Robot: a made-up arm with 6 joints.
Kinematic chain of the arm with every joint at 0, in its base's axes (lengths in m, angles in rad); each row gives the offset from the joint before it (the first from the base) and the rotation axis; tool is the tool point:
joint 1: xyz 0 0 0.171 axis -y
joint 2: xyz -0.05 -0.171 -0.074 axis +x
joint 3: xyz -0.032 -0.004 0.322 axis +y
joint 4: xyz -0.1 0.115 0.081 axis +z
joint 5: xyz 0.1 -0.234 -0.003 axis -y
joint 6: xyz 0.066 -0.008 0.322 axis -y
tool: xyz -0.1 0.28 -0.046
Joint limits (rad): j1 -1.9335..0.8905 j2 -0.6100..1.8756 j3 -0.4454..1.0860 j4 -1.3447..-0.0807 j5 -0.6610..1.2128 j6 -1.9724..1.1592
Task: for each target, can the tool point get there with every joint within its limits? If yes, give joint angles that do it. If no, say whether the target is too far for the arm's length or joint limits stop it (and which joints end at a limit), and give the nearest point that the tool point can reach.
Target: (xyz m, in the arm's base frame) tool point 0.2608 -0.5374 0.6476
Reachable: yes | joints -0.3882 0.7607 0.5621 -1.1580 0.2784 -0.6008
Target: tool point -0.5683 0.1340 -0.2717
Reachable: no: joint limits stop it (at a limit: joint 1, joint 3, joint 4, joint 5) | nearest point -0.4932 0.1735 -0.1301 | short by 0.165 m
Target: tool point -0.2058 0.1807 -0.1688
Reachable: no: joint limits stop it (at a limit: joint 1, joint 2, joint 3, joint 5) | nearest point -0.3022 0.2237 -0.1039 | short by 0.124 m
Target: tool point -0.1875 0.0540 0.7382
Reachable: yes | joints 0.2433 0.0816 0.8867 -0.7307 0.9796 -0.6343
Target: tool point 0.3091 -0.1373 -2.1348
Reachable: no: too far | nearest point 0.2881 -0.1558 -0.3609 | short by 1.774 m
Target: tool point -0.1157 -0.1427 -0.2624
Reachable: no: joint limits stop it (at a limit: joint 1, joint 3, joint 5, joint 6) | nearest point -0.0032 -0.1184 -0.2550 | short by 0.115 m
